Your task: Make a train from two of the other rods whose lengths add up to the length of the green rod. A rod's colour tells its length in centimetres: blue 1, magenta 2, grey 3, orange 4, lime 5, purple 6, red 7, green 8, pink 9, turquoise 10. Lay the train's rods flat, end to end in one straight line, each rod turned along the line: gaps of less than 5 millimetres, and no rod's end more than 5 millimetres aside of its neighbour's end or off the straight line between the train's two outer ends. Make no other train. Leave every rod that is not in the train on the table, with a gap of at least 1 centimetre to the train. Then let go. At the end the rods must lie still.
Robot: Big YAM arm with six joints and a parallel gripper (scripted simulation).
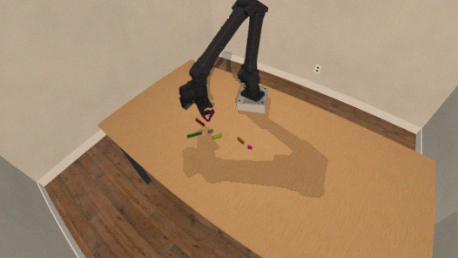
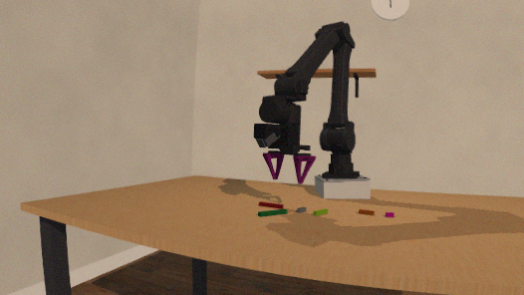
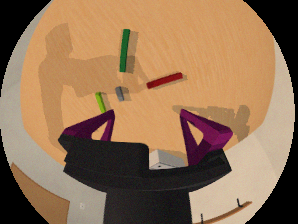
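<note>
Right now my hand is 20 mm short of the grey rod, 50 mm to the right of it and 80 mm above it. The rest, counted from my hand: lime rod: 30 mm ahead, 100 mm to the left, 80 mm below; then green rod: 90 mm ahead, 80 mm below; then red rod: 10 mm ahead, 40 mm to the right, 80 mm below.
</note>
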